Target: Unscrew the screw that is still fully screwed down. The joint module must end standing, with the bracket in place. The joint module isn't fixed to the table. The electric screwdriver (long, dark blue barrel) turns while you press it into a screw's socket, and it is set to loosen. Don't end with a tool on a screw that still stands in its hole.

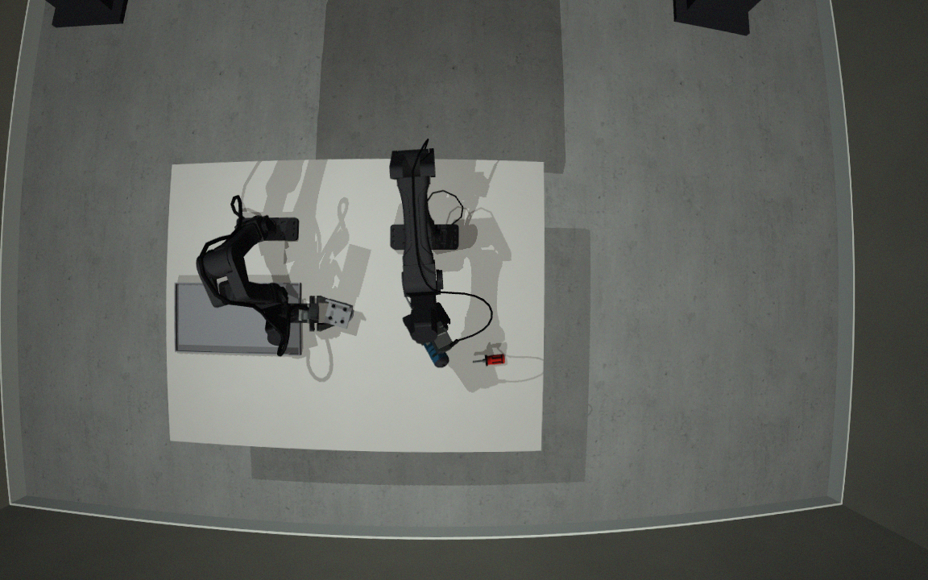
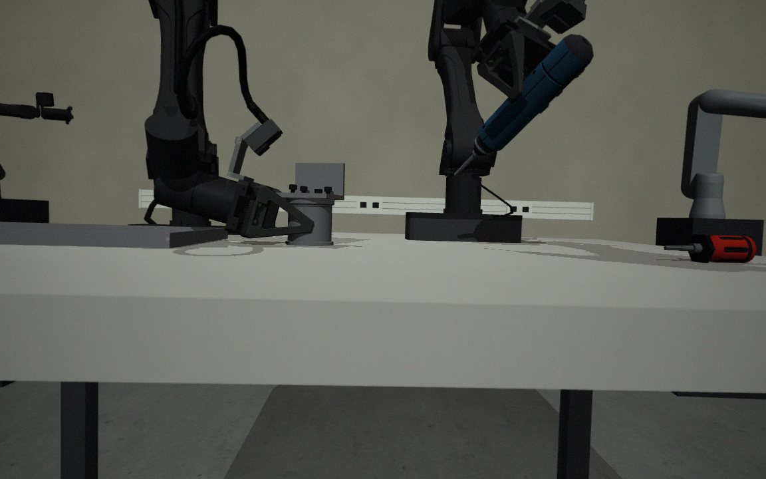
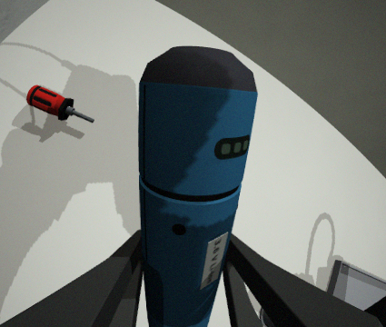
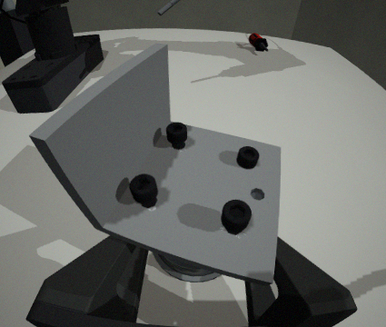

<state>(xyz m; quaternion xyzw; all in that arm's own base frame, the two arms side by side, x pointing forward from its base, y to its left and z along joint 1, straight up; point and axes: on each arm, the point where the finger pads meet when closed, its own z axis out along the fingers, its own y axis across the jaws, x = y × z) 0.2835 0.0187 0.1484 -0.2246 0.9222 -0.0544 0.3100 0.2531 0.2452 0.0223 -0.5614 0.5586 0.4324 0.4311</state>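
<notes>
My right hand is right at the joint module. Also, from my right hand: flat grey plate (40 mm ahead, 340 mm to the right, 20 mm below); then grey l-shaped bracket (50 mm above); then screwdriver bit (50 mm behind, 210 mm to the left, 90 mm above).
</notes>
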